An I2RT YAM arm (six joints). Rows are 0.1 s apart.
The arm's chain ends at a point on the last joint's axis. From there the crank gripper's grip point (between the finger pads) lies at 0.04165 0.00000 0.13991 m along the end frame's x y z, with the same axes.
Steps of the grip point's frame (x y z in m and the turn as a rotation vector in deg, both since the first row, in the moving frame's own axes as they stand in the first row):
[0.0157, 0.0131, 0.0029, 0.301, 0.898, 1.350]
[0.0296, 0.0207, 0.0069, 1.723, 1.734, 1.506]
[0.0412, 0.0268, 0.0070, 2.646, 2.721, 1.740]
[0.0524, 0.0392, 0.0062, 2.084, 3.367, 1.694]
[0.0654, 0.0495, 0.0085, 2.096, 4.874, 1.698]
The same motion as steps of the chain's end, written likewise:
[0.0135, 0.0128, 0.0036, 0.301, 0.898, 1.350]
[0.0253, 0.0237, 0.0083, 1.723, 1.734, 1.506]
[0.0345, 0.0318, 0.0093, 2.646, 2.721, 1.740]
[0.0442, 0.0429, 0.0090, 2.084, 3.367, 1.694]
[0.0536, 0.0531, 0.0126, 2.096, 4.874, 1.698]

